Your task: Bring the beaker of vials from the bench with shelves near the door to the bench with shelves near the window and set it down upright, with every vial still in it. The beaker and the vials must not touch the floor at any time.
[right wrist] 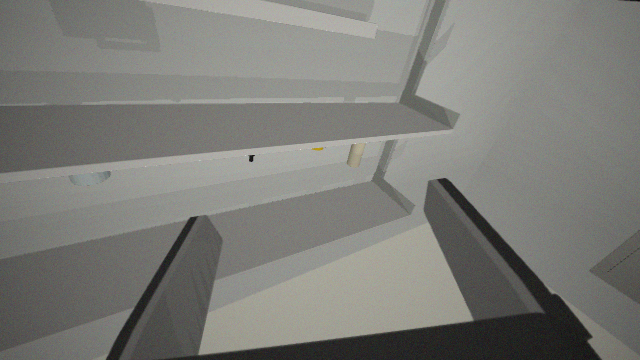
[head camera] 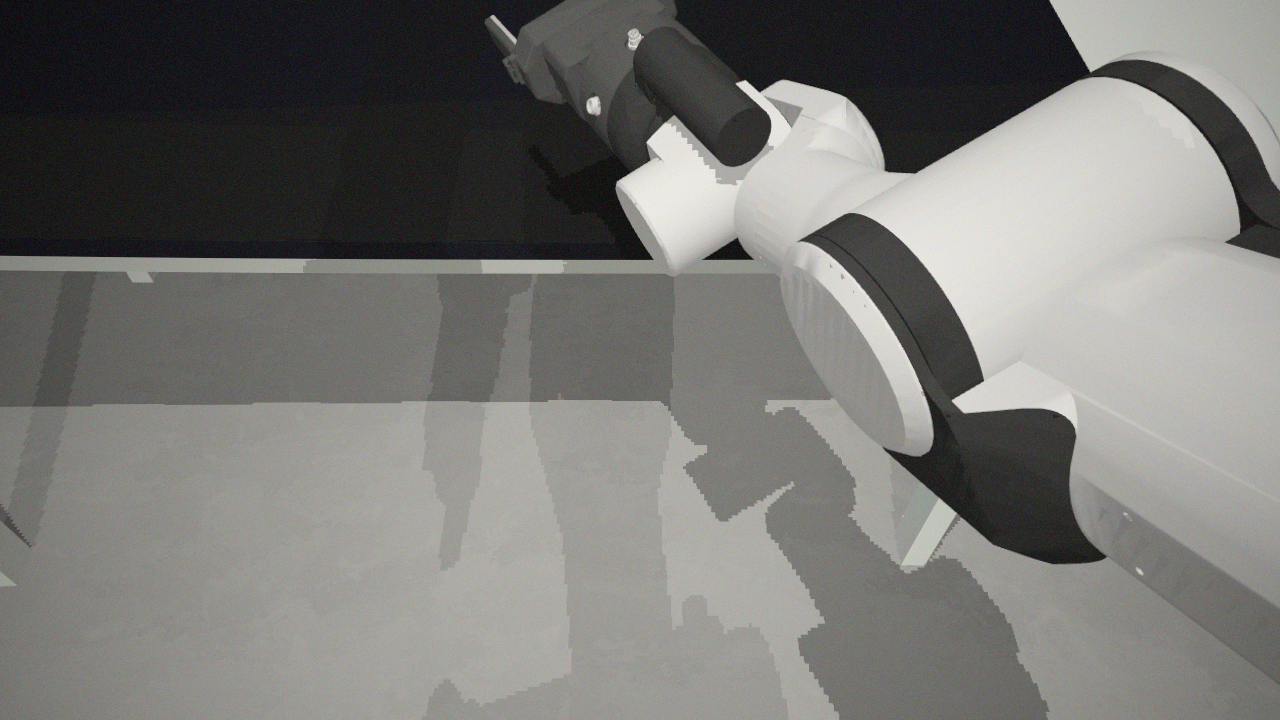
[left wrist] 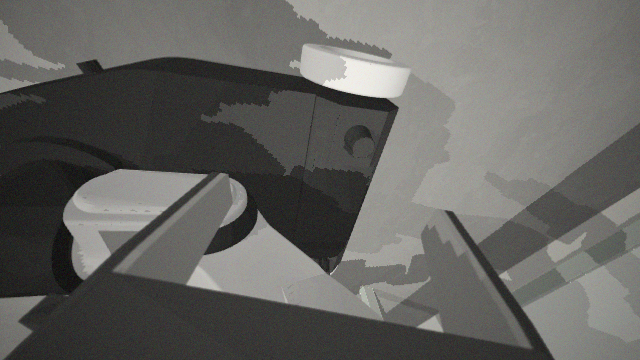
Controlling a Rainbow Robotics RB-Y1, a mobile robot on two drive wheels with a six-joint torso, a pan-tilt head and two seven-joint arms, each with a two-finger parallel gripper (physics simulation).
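Observation:
The beaker of vials does not show in the head view, where my right arm (head camera: 832,197) covers part of the dark bench top (head camera: 179,179). Its gripper end is over that bench, at the top centre of the head view. My right gripper (right wrist: 318,211) is open, with nothing between its fingers; shelf boards and a pale surface show beyond them in the right wrist view. My left gripper (left wrist: 327,205) is open and empty, and parts of the robot's own body and the floor show beyond it. Which bench this is cannot be told.
The bench's pale front edge (head camera: 393,265) crosses the head view above the grey floor (head camera: 268,537). In the right wrist view, an upper shelf (right wrist: 225,127) and a lower shelf (right wrist: 300,230) run across. A beige cylinder (right wrist: 355,156) and a bluish glassy thing (right wrist: 90,179) show partly between them.

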